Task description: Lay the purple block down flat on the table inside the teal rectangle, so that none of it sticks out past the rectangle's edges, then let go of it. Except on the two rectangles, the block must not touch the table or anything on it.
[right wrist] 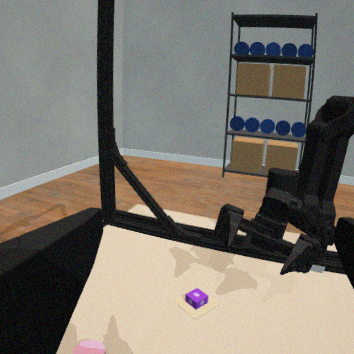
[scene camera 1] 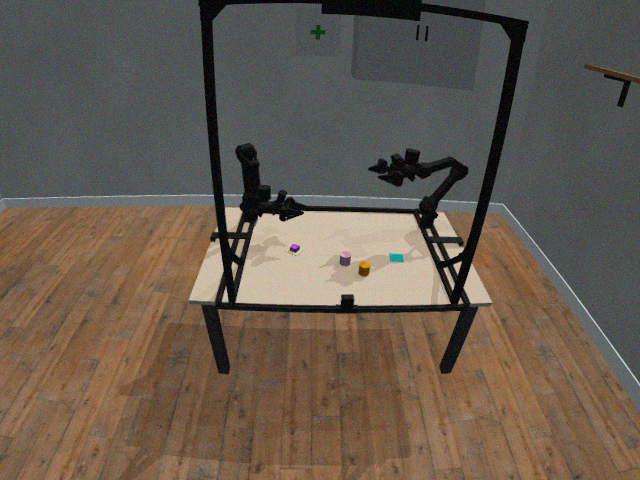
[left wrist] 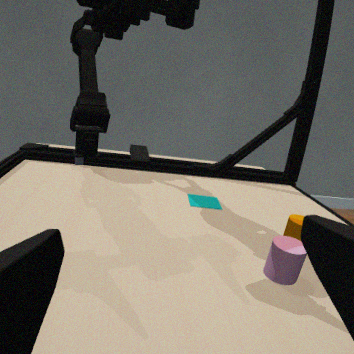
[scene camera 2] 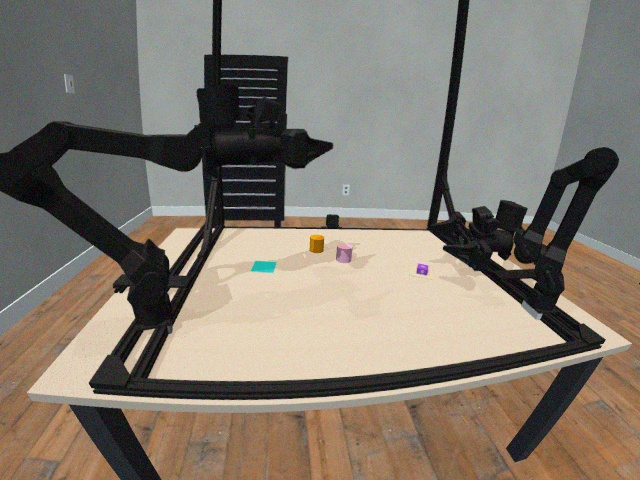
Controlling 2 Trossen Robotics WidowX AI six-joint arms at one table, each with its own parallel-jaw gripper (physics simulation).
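Places are measured from the left arm's base along level axes (x ahead, y left, z up), in centimetres.
Where they show: left gripper, fingertip midpoint: (right wrist: 254, 259) (scene camera 1: 305, 209) (left wrist: 183, 235) (scene camera 2: 436, 236); right gripper, fingertip midpoint: (right wrist: 222, 225) (scene camera 1: 373, 172) (scene camera 2: 321, 144); left arm's base, origin of the base link: (scene camera 1: 250, 219) (scene camera 2: 540, 305); right arm's base, origin of the base link: (scene camera 1: 426, 225) (left wrist: 85, 153) (scene camera 2: 154, 318).
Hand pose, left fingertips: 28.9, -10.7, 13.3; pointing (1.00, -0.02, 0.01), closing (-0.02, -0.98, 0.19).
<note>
Each offset is from my left fingertips to the top centre of the thing, as dx, dy, dz. "spot": to the spot under its first point.
The purple block @[-3.4, -10.2, -13.3] (scene camera 1: 294, 248) (scene camera 2: 422, 269) (right wrist: 197, 298) lies on a pale yellow rectangle @[spot: -0.1, -8.6, -15.1] (right wrist: 196, 314). The teal rectangle @[spot: +42.4, -10.5, -15.1] (scene camera 1: 396, 257) (scene camera 2: 263, 266) (left wrist: 205, 202) lies bare on the table, far from the block. My left gripper (scene camera 1: 295, 212) (scene camera 2: 439, 237) (right wrist: 254, 259) is open and empty, low over the table's side by its own arm, apart from the block. The block does not show in the left wrist view. My right gripper (scene camera 1: 373, 172) (scene camera 2: 331, 146) is open and empty, high above the table.
A pink cylinder @[+19.3, -17.2, -10.7] (scene camera 1: 345, 258) (scene camera 2: 344, 253) (left wrist: 285, 262) (right wrist: 90, 347) and an orange cylinder @[+27.4, -23.4, -10.8] (scene camera 1: 364, 268) (scene camera 2: 316, 243) (left wrist: 295, 227) stand upright between the two rectangles, nearer the teal one. Black frame rails border the table, with upright posts at its corners.
</note>
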